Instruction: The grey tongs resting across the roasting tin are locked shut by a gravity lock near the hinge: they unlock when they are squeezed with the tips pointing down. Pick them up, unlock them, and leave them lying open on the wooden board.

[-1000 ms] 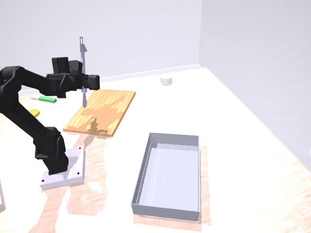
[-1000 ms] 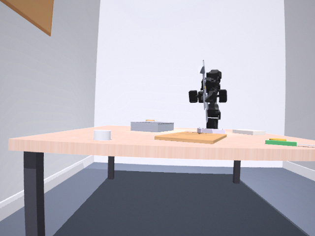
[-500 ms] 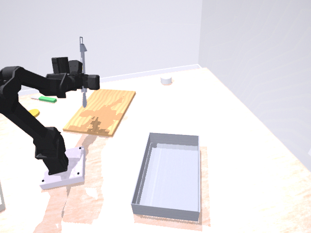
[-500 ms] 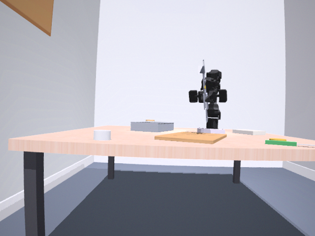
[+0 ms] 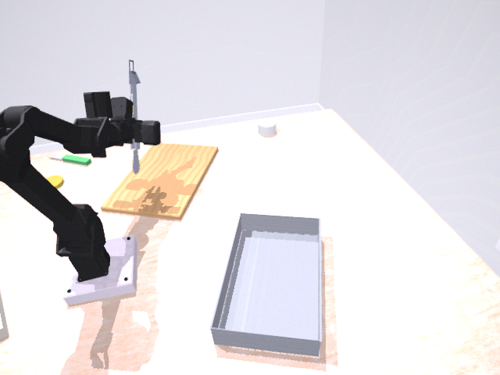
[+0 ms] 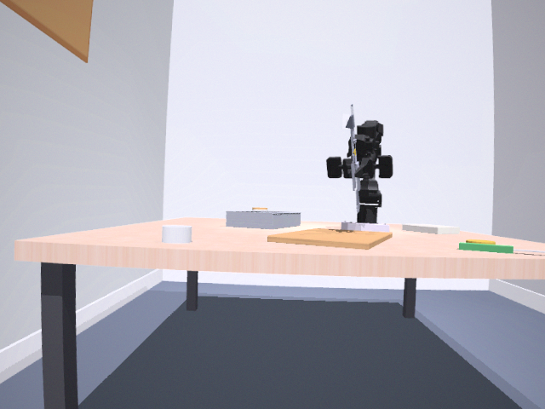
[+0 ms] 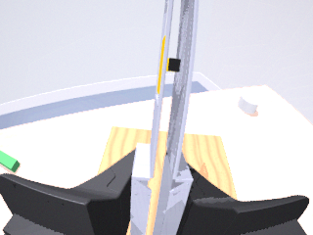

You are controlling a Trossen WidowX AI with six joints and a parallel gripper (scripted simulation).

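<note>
Right now my gripper tip is 30 mm short of the wooden board, 10 mm to the left of it and 160 mm above it. From my gripper tip the other things lie so: yellow lock piece 10 mm behind, 10 mm to the right, 60 mm above; then green-handled tool 300 mm behind, 220 mm to the left, 160 mm below; then yellow disc 330 mm behind, 70 mm to the left, 160 mm below.
</note>
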